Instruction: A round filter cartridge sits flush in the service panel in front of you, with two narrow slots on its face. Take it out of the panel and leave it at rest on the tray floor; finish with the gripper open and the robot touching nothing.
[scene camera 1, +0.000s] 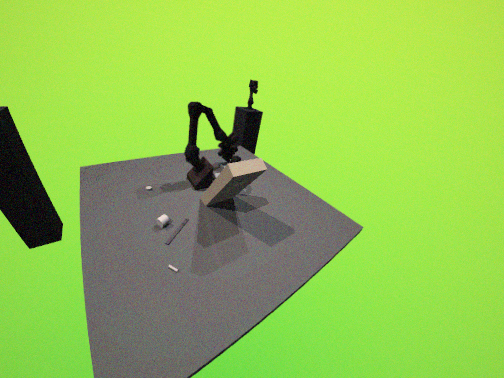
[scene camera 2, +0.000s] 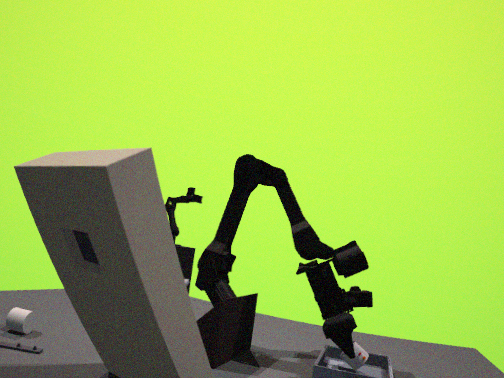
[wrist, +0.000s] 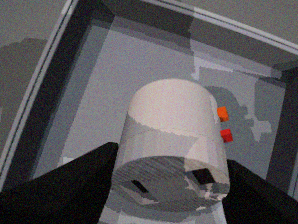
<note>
In view: the gripper (scene camera 2: 351, 354), a white round filter cartridge (wrist: 171, 156) and a grey tray (wrist: 79, 93).
The gripper shows as well in the wrist view (wrist: 170, 160).
</note>
